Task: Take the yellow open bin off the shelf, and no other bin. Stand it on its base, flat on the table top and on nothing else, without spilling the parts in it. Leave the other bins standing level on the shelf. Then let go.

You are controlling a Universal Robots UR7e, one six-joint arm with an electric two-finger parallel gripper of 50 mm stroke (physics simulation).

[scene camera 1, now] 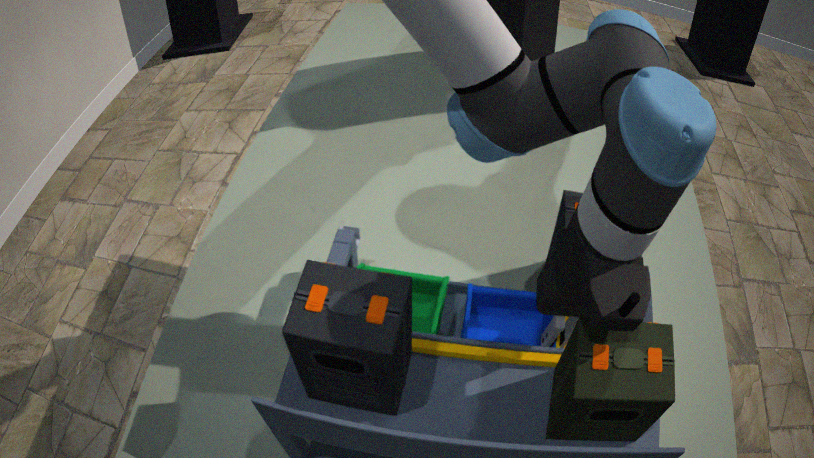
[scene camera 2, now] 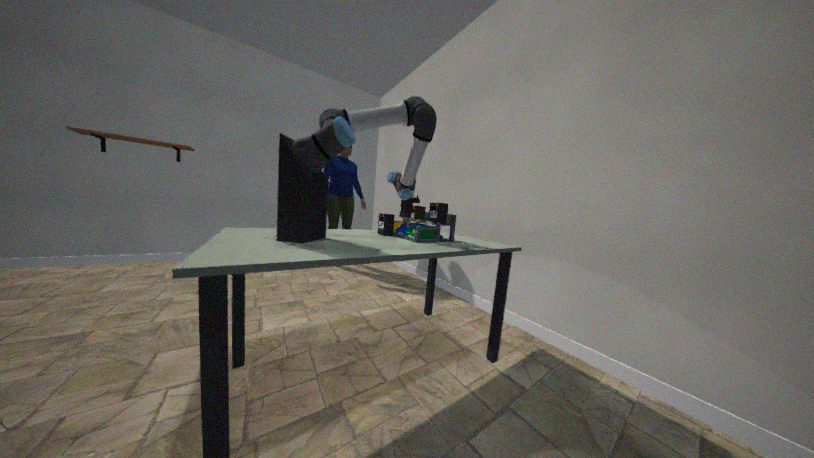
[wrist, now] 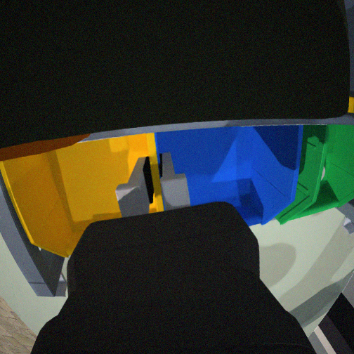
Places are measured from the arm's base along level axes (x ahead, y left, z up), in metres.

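Where they show: gripper, fingertip midpoint: [scene camera 1: 550, 343] [scene camera 2: 406, 227]; arm's base, origin of the base link: [scene camera 2: 305, 157].
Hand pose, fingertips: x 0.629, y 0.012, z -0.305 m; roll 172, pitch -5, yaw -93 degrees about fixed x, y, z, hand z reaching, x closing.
Note:
Each offset is from my fingertips to the top centre of the thing. Level surfaces: height alone.
The yellow open bin {0.011 m ahead, 0.050 m left, 0.030 m up} [wrist: 90, 185] [scene camera 2: 397, 225] stands at one end of the grey shelf [wrist: 22, 250] [scene camera 1: 449, 393]; parts in it cannot be made out. My gripper [wrist: 156, 169] is shut on the bin's side wall, the one facing the blue bin. One finger is inside the yellow bin, the other over the inside of the blue bin {0.001 m ahead, 0.049 m right, 0.032 m up} [wrist: 220, 170] [scene camera 1: 503, 319]. The blue bin stands close against the yellow one; I cannot tell whether its wall is also between the fingers. In scene camera 1 the arm and a case hide most of the yellow bin.
The green bin {0.025 m back, 0.176 m right, 0.028 m up} [scene camera 1: 426, 301] [wrist: 337, 165] stands beyond the blue bin. A black case {0.068 m ahead, 0.196 m right, 0.169 m up} [scene camera 1: 352, 336] and a dark green case {0.106 m ahead, 0.032 m left, 0.144 m up} [scene camera 1: 620, 387] stand on the upper board, above and near the bins. Another black case {0.124 m back, 0.058 m left, 0.079 m up} [scene camera 2: 385, 224] stands on the table {0.053 m down} [scene camera 2: 341, 256]. A yellow strip {0.043 m ahead, 0.073 m right, 0.059 m up} [scene camera 1: 483, 350] runs along the shelf.

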